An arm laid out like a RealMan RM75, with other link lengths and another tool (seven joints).
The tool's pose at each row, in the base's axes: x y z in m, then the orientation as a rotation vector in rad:
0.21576, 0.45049, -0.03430, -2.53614, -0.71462, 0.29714
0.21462, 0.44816, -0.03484, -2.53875, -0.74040, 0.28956
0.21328, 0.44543, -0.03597, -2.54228, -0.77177, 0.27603
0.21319, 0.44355, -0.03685, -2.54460, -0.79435, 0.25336
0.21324, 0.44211, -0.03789, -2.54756, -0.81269, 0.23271
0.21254, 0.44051, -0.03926, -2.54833, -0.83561, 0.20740
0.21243, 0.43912, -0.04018, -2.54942, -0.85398, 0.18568
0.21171, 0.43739, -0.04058, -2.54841, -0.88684, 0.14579
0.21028, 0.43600, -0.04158, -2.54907, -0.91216, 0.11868
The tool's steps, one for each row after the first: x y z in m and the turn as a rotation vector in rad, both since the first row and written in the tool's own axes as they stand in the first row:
-0.00217, 0.00152, -0.00008, -0.01082, -0.00116, -0.01751
-0.00468, 0.00355, 0.00026, -0.02502, 0.00032, -0.03937
-0.00570, 0.00536, 0.00030, -0.03670, 0.01034, -0.05749
-0.00635, 0.00698, 0.00062, -0.04764, 0.01980, -0.07223
-0.00770, 0.00856, 0.00139, -0.05885, 0.03156, -0.09133
-0.00847, 0.01002, 0.00167, -0.06870, 0.04181, -0.10670
-0.00998, 0.01120, 0.00157, -0.08431, 0.06105, -0.13511
-0.01185, 0.01212, 0.00235, -0.09759, 0.07299, -0.15576

